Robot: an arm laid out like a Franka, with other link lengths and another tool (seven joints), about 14 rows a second.
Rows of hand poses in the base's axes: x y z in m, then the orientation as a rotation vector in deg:
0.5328 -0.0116 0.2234 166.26 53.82 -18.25
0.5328 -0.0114 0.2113 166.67 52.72 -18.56
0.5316 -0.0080 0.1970 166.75 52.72 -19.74
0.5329 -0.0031 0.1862 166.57 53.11 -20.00
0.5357 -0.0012 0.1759 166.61 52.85 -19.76
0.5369 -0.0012 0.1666 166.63 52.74 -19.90
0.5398 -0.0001 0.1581 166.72 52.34 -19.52
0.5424 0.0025 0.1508 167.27 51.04 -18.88
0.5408 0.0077 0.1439 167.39 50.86 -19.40
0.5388 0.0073 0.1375 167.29 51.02 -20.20
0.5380 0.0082 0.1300 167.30 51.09 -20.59
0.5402 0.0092 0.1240 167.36 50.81 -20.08
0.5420 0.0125 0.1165 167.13 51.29 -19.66
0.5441 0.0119 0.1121 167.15 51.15 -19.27
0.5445 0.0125 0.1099 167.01 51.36 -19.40
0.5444 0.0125 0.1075 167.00 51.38 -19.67
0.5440 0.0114 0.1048 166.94 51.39 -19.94
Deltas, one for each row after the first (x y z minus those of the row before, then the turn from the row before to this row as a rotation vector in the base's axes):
0.0000 0.0002 -0.0121 -0.05 0.16 -0.78
-0.0012 0.0034 -0.0143 -0.04 0.78 -0.06
0.0013 0.0049 -0.0108 -0.05 0.18 0.27
0.0028 0.0019 -0.0103 -0.03 -0.18 -0.15
0.0012 0.0000 -0.0093 -0.03 0.08 -0.08
0.0029 0.0011 -0.0085 -0.02 -0.27 -0.25
0.0026 0.0026 -0.0073 0.11 -0.44 -0.90
-0.0016 0.0052 -0.0069 0.00 0.34 -0.16
-0.0020 -0.0004 -0.0064 -0.10 0.52 0.10
-0.0008 0.0009 -0.0075 0.00 0.26 0.02
0.0022 0.0010 -0.0060 0.00 -0.35 -0.16
0.0018 0.0033 -0.0075 -0.01 -0.27 0.36
0.0021 -0.0006 -0.0044 0.00 -0.26 -0.07
0.0004 0.0006 -0.0022 -0.07 0.08 0.16
-0.0001 0.0000 -0.0024 -0.03 0.18 0.00
-0.0004 -0.0011 -0.0027 -0.07 0.16 0.01

